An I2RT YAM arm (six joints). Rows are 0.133 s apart.
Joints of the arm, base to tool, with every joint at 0 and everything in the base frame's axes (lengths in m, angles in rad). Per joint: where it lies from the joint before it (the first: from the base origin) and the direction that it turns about. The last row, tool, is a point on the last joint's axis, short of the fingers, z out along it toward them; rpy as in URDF.
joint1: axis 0 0 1 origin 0.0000 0.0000 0.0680
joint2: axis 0 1 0 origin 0.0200 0.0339 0.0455
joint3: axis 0 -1 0 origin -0.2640 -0.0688 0.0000
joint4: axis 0 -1 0 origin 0.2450 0.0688 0.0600
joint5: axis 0 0 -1 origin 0.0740 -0.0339 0.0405
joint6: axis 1 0 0 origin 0.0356 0.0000 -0.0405
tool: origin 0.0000 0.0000 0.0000 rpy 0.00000 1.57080 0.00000
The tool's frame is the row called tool.
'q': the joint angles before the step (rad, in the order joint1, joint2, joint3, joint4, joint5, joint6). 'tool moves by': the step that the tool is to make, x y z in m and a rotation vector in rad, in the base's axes. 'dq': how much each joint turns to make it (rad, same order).
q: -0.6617, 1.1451, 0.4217, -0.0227, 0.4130, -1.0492
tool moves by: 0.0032, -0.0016, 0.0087, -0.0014, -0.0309, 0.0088
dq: 0.0005, -0.0100, 0.0265, -0.0145, -0.0181, 0.0084
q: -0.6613, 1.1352, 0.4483, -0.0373, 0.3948, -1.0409
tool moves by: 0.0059, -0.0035, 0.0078, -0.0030, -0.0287, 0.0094
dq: 0.0015, 0.0117, 0.0331, 0.0006, -0.0159, 0.0069
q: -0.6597, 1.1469, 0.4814, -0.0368, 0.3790, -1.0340
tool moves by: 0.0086, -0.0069, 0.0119, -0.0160, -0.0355, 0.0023
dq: -0.0021, 0.0235, 0.0516, 0.0081, -0.0092, 0.0046
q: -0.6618, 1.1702, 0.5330, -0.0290, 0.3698, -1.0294
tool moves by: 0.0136, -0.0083, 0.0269, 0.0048, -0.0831, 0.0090
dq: 0.0021, 0.0187, 0.1081, -0.0413, -0.0383, 0.0423
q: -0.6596, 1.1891, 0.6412, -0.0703, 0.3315, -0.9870
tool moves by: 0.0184, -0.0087, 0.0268, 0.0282, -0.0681, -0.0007
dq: 0.0132, 0.0519, 0.1369, -0.0679, -0.0252, 0.0634
